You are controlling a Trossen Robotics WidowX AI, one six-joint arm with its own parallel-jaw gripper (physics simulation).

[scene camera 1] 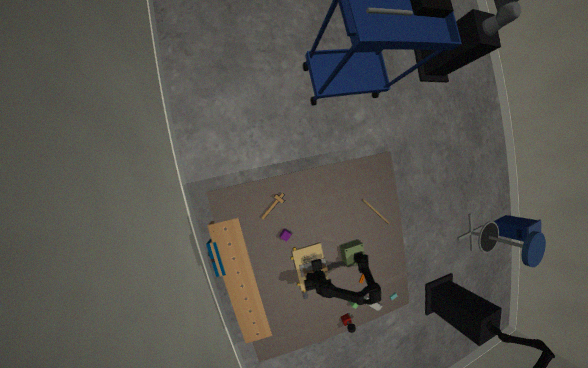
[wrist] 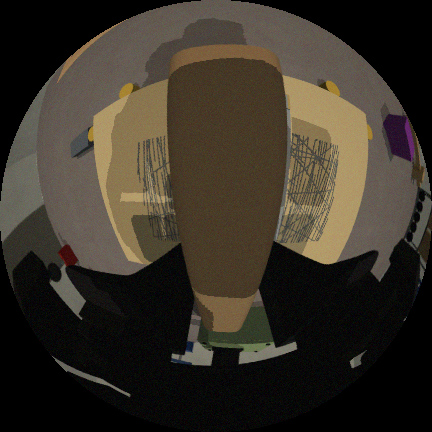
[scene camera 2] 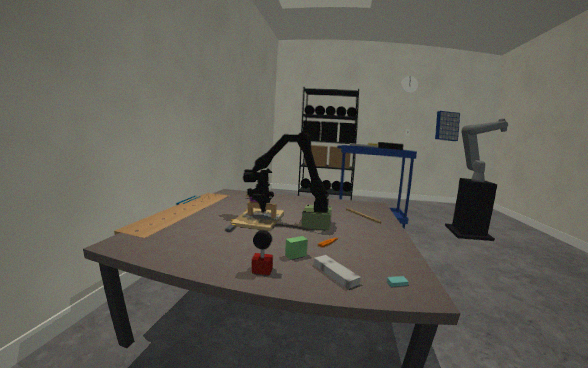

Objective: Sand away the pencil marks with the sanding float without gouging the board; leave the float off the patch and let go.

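Where they show: gripper, between the fingertips: [scene camera 1: 316,269] [wrist: 223,236] [scene camera 2: 264,211]; arm's base, origin of its link: [scene camera 1: 358,256] [wrist: 226,349] [scene camera 2: 321,210].
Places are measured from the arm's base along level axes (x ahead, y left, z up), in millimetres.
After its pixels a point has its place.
The gripper [scene camera 1: 315,274] {x 294, y 28, z -35 mm} [scene camera 2: 263,207] {x 294, y 28, z -35 mm} [wrist: 228,245] {x 294, y 28, z -35 mm} is shut on the wooden handle of the sanding float [scene camera 2: 272,208] {x 244, y 40, z -7 mm} [wrist: 225,175]. The float is over the middle of the pale wooden board [scene camera 1: 315,248] {x 273, y -106, z -63 mm} [scene camera 2: 240,221] {x 374, y 145, z -63 mm} [wrist: 353,150] {x 376, y -96, z -63 mm}. Its grey plate shows as a thin strip along the right of the handle in the wrist view; whether it touches the board I cannot tell. Dark pencil marks [scene camera 1: 310,259] {x 318, y -37, z -63 mm} [wrist: 312,190] {x 326, y -47, z -63 mm} show on both sides of the handle in the wrist view. The float hides the middle of the patch.
Yellow pegs [wrist: 332,88] {x 436, y -71, z -67 mm} [wrist: 127,90] {x 423, y 125, z -67 mm} and a small grey block [wrist: 81,143] {x 385, y 212, z -67 mm} [scene camera 2: 230,227] {x 383, y 233, z -67 mm} are at the board's edges. A purple block [scene camera 1: 285,235] {x 460, y -250, z -31 mm} [wrist: 397,136], a drilled plank [scene camera 1: 245,280] {x 764, y 17, z -81 mm}, a hammer [scene camera 1: 271,207] {x 516, y -437, z -52 mm}, a green block [scene camera 2: 296,248] {x 30, y 395, z -41 mm} and a red-based stand [scene camera 2: 262,264] {x 103, y 546, z -45 mm} are around it.
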